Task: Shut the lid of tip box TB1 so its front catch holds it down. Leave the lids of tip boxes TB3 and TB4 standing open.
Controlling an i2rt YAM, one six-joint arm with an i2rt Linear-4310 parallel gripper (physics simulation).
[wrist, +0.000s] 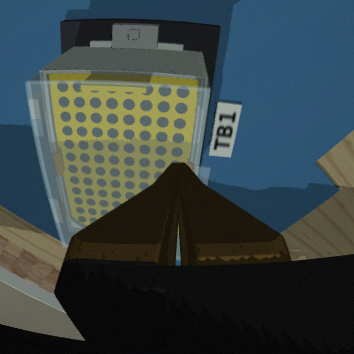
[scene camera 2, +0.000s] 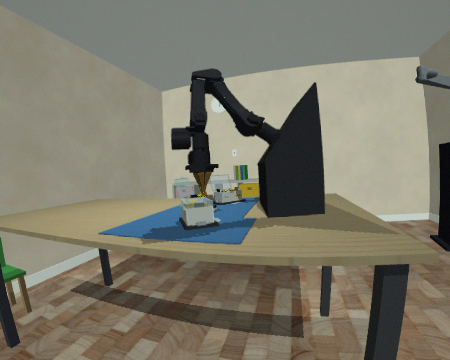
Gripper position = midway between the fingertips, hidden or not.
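In scene camera 2 the robot's gripper [scene camera 2: 203,194] is visible. The wrist view shows the gripper [wrist: 177,174] too, together with a clear lid [wrist: 101,136] and a label [wrist: 226,116].
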